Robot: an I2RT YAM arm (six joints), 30 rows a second.
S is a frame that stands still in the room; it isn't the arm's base.
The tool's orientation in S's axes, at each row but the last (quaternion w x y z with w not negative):
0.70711 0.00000 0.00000 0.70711
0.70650 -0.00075 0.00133 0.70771
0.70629 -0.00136 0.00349 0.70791
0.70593 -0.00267 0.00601 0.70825
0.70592 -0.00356 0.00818 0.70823
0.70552 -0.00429 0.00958 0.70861
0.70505 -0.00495 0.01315 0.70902
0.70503 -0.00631 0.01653 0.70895
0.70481 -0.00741 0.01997 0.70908
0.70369 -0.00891 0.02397 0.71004
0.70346 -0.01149 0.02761 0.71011
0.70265 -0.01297 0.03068 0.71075
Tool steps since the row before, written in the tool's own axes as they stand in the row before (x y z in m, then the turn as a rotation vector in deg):
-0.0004 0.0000 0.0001 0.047 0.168 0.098
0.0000 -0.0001 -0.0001 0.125 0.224 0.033
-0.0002 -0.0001 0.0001 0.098 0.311 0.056
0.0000 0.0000 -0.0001 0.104 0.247 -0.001
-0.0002 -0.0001 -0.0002 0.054 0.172 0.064
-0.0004 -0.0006 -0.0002 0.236 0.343 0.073
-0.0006 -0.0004 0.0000 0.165 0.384 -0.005
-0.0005 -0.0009 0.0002 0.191 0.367 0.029
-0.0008 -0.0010 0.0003 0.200 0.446 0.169
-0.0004 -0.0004 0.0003 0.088 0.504 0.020
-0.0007 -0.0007 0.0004 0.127 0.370 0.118
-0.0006 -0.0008 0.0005 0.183 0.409 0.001
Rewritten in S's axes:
0.0000 -0.0004 0.0001 -0.168 0.047 0.098
0.0001 0.0000 -0.0001 -0.224 0.125 0.033
0.0001 -0.0002 0.0001 -0.311 0.098 0.056
0.0000 0.0000 -0.0001 -0.247 0.103 -0.001
0.0001 -0.0002 -0.0002 -0.172 0.055 0.064
0.0006 -0.0004 -0.0002 -0.343 0.236 0.071
0.0004 -0.0006 0.0000 -0.385 0.163 -0.005
0.0009 -0.0005 0.0002 -0.368 0.190 0.028
0.0010 -0.0008 0.0003 -0.444 0.204 0.169
0.0004 -0.0004 0.0003 -0.504 0.085 0.027
0.0007 -0.0007 0.0004 -0.369 0.130 0.119
0.0008 -0.0006 0.0005 -0.411 0.178 0.000

